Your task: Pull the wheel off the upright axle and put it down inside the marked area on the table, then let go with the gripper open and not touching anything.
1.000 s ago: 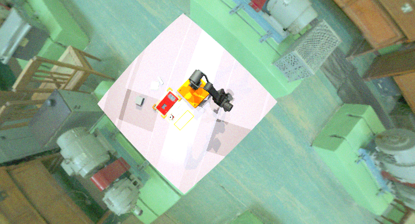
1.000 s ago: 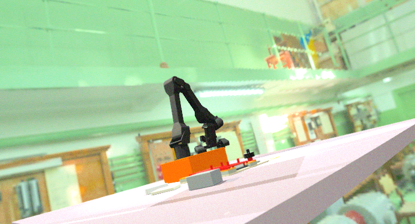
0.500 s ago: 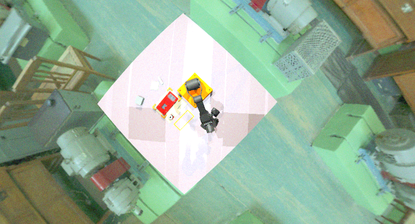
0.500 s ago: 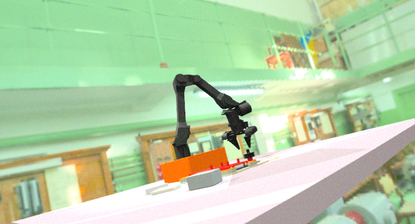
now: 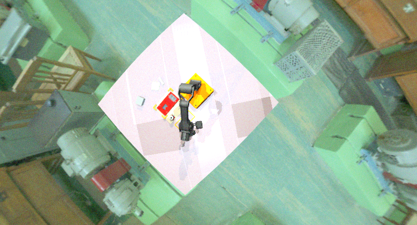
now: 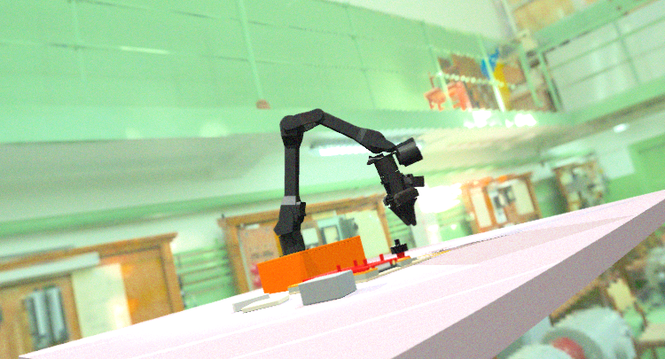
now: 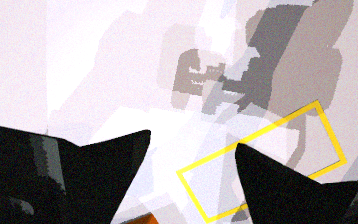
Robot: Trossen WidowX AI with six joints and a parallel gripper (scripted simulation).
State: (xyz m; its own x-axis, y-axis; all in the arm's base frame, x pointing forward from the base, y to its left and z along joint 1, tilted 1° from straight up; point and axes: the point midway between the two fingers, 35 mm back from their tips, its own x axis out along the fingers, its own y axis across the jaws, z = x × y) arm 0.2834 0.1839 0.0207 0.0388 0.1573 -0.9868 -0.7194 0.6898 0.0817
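The thin dark upright axle is 20 cm to the right of my gripper tip, 7 cm ahead of it and 5 cm below it. Also, from my gripper tip: grey block: 54 cm to the right, 15 cm ahead, 7 cm below; flat white piece: 51 cm to the right, 8 cm below, 5 cm behind.
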